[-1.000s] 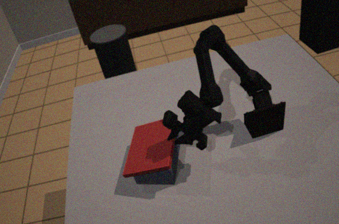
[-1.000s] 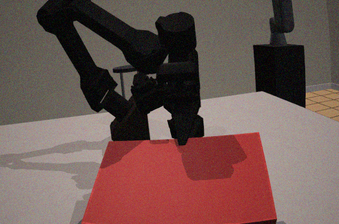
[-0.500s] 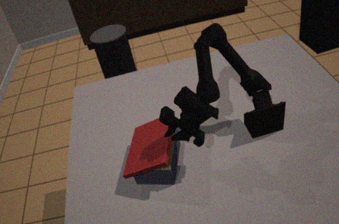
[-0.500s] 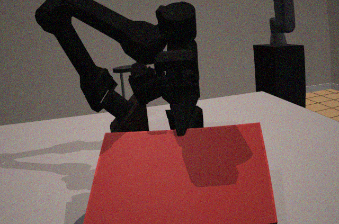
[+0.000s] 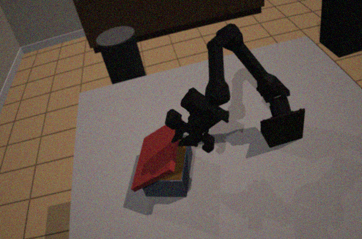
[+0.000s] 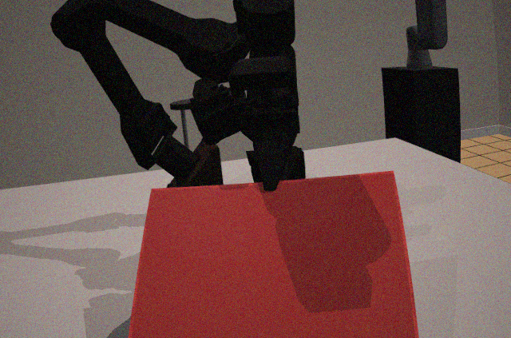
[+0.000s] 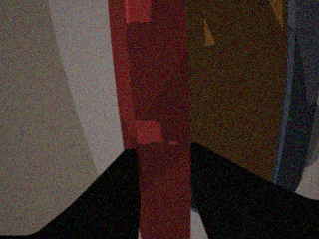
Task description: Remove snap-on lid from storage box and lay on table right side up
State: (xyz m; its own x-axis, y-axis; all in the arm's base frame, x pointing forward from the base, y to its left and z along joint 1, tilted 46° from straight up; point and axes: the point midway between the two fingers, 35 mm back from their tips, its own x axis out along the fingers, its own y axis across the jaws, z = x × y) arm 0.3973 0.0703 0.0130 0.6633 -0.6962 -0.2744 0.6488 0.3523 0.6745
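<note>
The lid lies 7 cm ahead of my gripper tip, 4 cm below it and 2 cm to the right of it. Also, from my gripper tip: storage box 12 cm below, 4 cm ahead, 2 cm to the right.
</note>
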